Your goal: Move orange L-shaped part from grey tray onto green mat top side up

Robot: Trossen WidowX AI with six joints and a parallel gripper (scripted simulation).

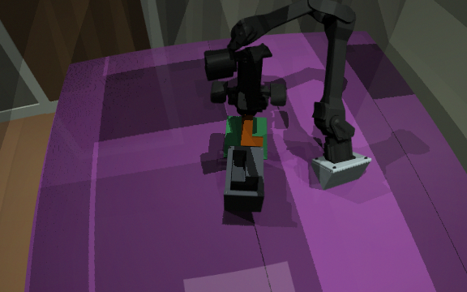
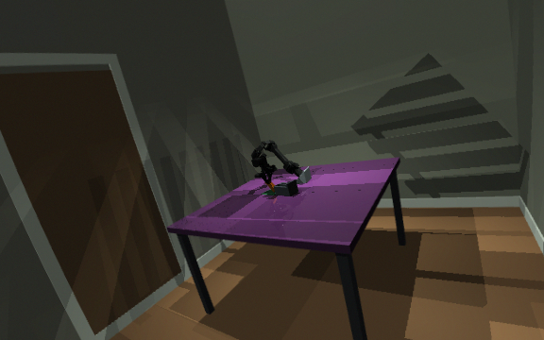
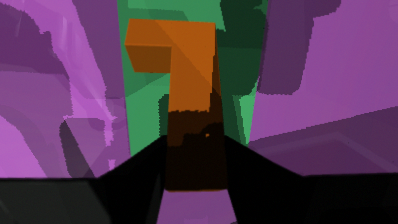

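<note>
The orange L-shaped part is 3 cm to the left of my gripper tip, 3 cm below it and 1 cm behind it. Round my gripper tip: green mat 9 cm below, 2 cm to the left, 1 cm ahead.
</note>
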